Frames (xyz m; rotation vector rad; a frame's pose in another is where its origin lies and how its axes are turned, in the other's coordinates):
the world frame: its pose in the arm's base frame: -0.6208 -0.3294 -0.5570 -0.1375 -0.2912 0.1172
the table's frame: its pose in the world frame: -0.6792 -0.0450 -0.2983 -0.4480 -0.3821 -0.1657
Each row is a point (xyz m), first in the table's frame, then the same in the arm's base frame.
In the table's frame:
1: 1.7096 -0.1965 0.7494
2: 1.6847 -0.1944 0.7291
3: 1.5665 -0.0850 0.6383
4: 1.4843 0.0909 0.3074
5: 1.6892 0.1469 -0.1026
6: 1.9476 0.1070 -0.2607
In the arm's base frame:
1: -0.3674 -0.1275 0.6311
2: -0.3738 -0.1383 0.6015
3: -0.3819 -0.1010 0.4206
4: -0.2028 -0.1226 0.0819
5: 0.2113 -0.2586 -0.0704
6: 0.4920 -0.3463 0.0126

